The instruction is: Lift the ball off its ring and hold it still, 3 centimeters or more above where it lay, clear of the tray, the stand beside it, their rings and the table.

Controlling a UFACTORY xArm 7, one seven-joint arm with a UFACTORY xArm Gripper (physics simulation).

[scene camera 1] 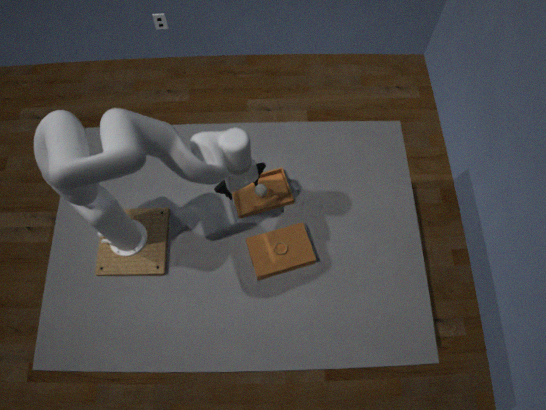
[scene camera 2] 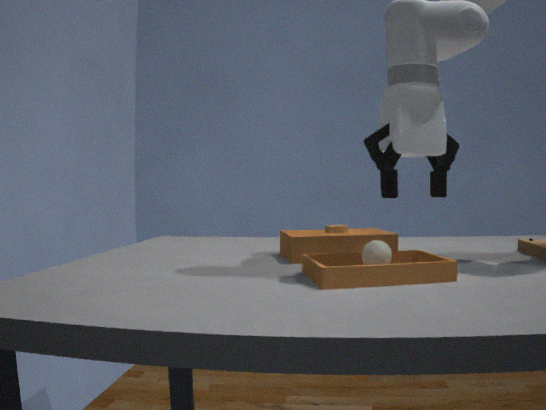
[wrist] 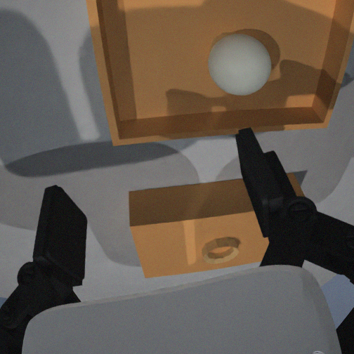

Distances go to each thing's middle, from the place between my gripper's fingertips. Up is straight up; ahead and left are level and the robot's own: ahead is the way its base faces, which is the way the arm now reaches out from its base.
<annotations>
I see the pale ball (wrist: 239, 64) 8 cm below my hand, 6 cm ahead of it and 3 cm to the left of it. The rest, counted from my hand: orange tray (scene camera 2: 331, 270) (10 cm below, 6 cm ahead, 3 cm to the left); orange stand (scene camera 2: 334, 238) (18 cm to the right, 11 cm ahead, 8 cm below).
</annotations>
